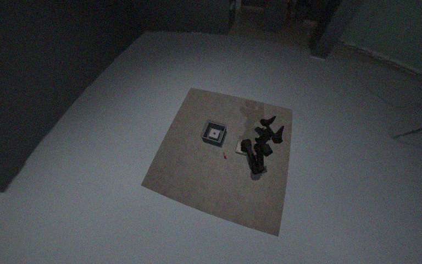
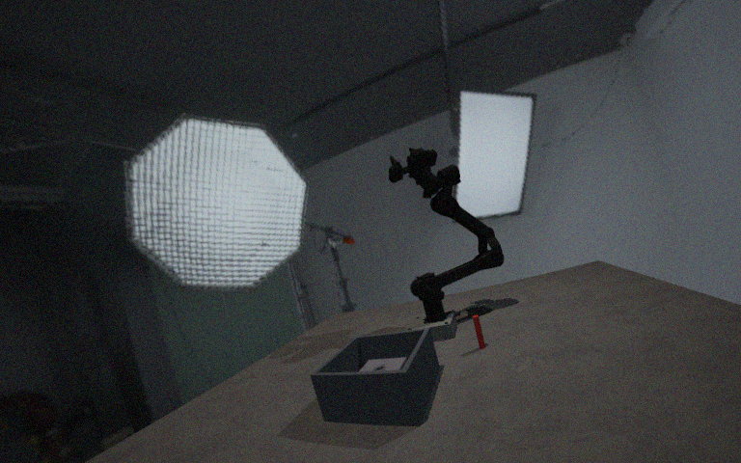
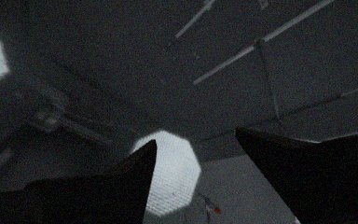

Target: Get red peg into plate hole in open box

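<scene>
Right now my gripper tip is 57 cm above the red peg, 27 cm short of it and 16 cm to the right of it. Also, from my gripper tip: pale plate (56 cm below, 46 cm ahead, 2 cm to the right); box (58 cm below, 46 cm ahead, 2 cm to the right).
</scene>
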